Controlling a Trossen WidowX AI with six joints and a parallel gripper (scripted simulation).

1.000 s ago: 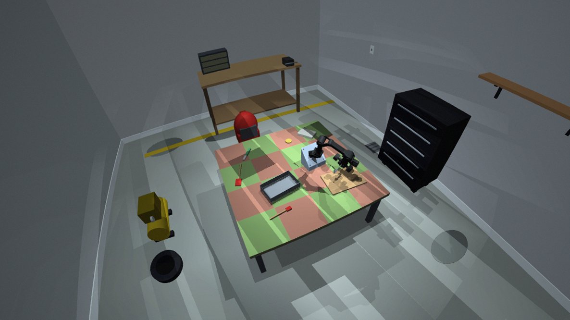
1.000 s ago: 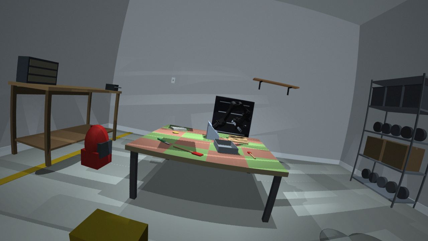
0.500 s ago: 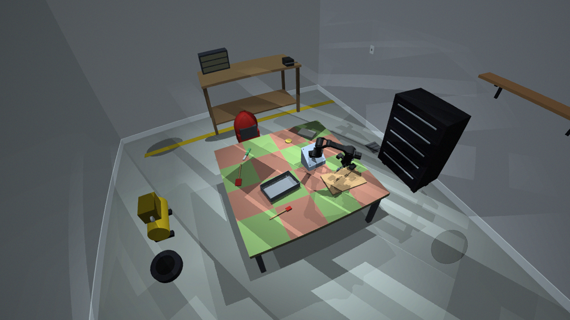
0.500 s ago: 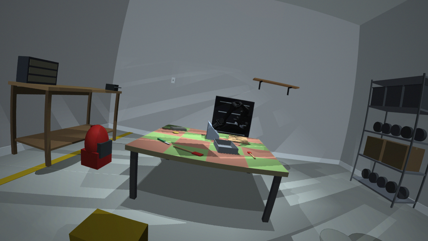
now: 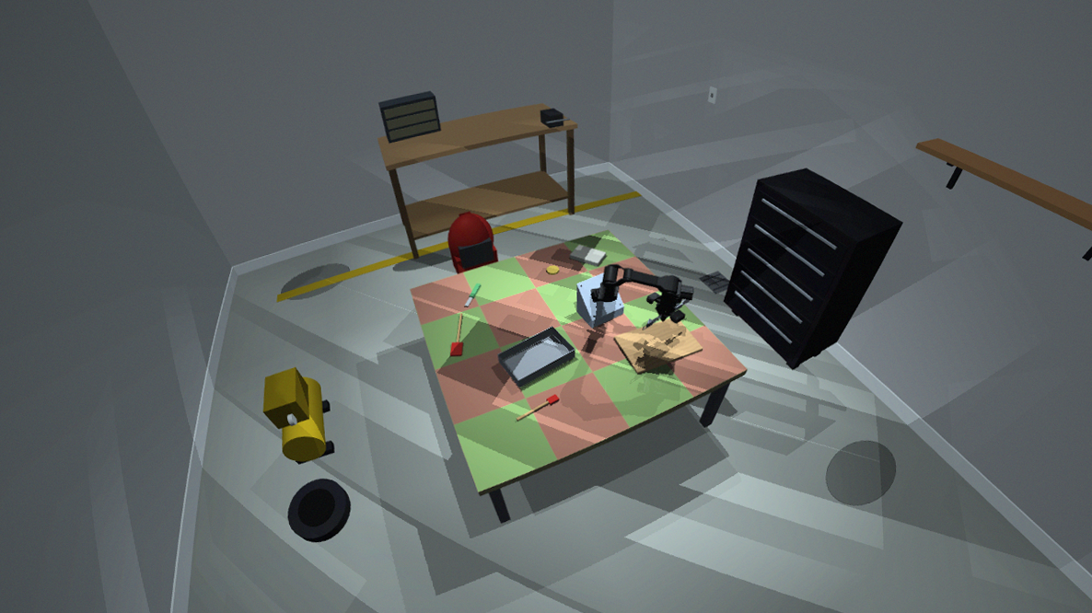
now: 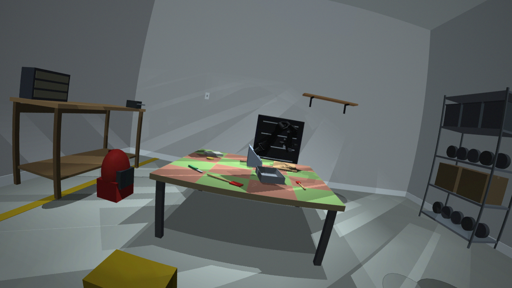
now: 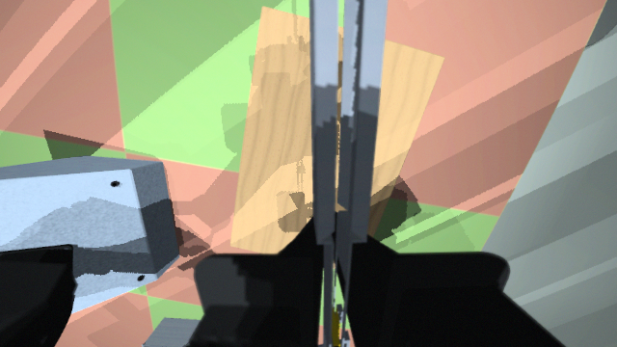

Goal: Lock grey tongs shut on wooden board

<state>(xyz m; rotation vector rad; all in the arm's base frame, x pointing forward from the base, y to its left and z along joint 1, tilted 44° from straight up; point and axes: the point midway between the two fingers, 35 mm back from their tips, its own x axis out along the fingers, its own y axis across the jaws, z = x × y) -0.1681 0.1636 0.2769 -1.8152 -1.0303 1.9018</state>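
Now: the wooden board 15 cm below my gripper tip. Round my gripper tip: yellow disc: 26 cm ahead, 72 cm to the right, 15 cm below; then grey roasting tin: 56 cm ahead, 14 cm to the right, 13 cm below; then white block: 2 cm ahead, 76 cm to the right, 14 cm below.
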